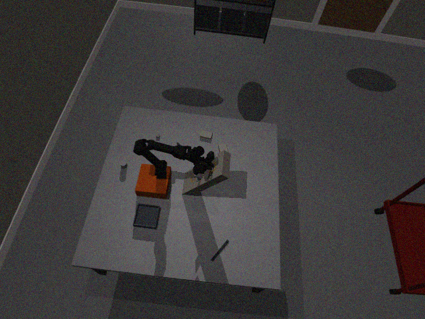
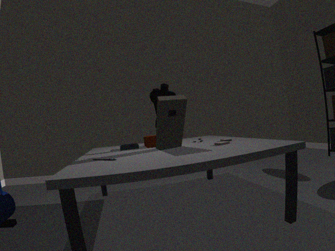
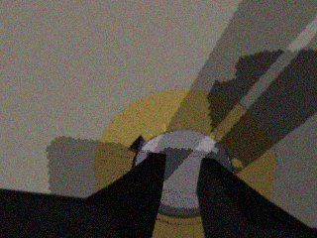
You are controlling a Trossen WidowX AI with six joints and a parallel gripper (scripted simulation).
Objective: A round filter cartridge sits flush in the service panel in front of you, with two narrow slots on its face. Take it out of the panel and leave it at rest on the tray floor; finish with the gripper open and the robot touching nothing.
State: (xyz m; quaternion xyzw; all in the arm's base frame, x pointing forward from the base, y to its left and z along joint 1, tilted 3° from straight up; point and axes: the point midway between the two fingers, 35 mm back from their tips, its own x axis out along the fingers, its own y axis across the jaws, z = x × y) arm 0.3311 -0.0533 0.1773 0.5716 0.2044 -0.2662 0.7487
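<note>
My gripper tip is now 10 mm short of the round filter cartridge and 10 mm above it. Round my gripper tip: dark tray (450 mm behind, 260 mm below, 210 mm to the right); then beige service panel (80 mm below, 40 mm behind, 10 mm to the left).
</note>
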